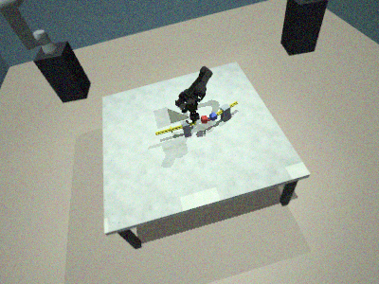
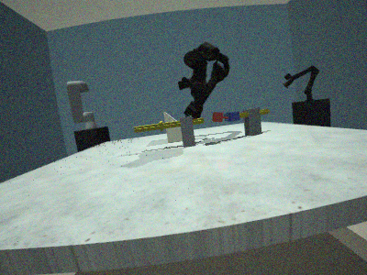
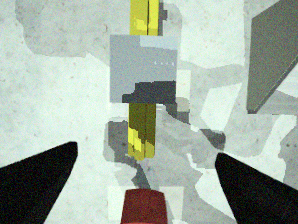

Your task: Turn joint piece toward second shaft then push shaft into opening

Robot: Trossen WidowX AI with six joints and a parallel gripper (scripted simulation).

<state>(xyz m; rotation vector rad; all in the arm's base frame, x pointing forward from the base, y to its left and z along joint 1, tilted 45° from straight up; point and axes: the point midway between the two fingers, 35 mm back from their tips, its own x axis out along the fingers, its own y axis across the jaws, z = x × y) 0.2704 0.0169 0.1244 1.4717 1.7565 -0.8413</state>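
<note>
The red tip lies 9 cm to the left of my gripper tip, 5 cm below it and 1 cm behind it.
</note>
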